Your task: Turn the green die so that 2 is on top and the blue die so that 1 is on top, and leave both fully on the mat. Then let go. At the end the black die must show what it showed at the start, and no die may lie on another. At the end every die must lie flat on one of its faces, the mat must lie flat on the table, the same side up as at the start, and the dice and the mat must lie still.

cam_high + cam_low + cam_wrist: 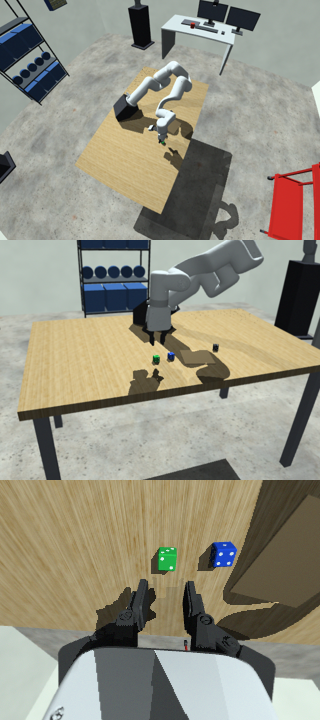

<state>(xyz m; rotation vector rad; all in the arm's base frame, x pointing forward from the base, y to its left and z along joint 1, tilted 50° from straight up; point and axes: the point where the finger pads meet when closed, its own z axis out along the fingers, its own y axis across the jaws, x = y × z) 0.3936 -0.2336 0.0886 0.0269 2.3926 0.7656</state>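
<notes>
Now: hand 90 mm above the green die. Also, from my hand: black die 110 mm behind, 310 mm to the left, 90 mm below; then tan mat 30 mm behind, 190 mm to the left, 100 mm below; then blue die 20 mm behind, 70 mm to the left, 90 mm below.
</notes>
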